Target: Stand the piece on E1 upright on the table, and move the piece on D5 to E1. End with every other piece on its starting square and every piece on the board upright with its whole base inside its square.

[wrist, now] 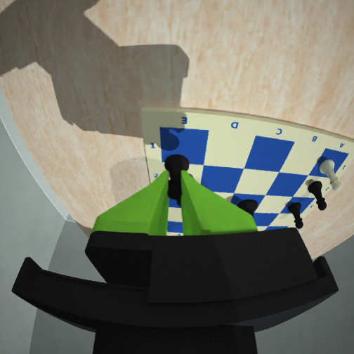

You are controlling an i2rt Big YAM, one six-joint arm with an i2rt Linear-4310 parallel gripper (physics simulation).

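My gripper (174, 177) is shut on a black chess piece (176, 163), low in the centre of the view. The piece's wide round base faces the upper side of the view, and its narrower part lies between the green fingertips. The blue E1 square (192, 142) shows beyond the base, with a shadow on its left part. The piece appears raised off the board (210, 118). Part of another dark shape (179, 201) shows just behind the held piece. Square D5 is hidden behind the fingers and gripper body.
A white piece (328, 167) stands at A1. Black pieces (316, 188) (295, 209) stand near it, towards the lower right. Another black piece (248, 205) is partly hidden behind the right finger. The wooden table (260, 60) extends beyond the board, with the arm's shadow at upper left.
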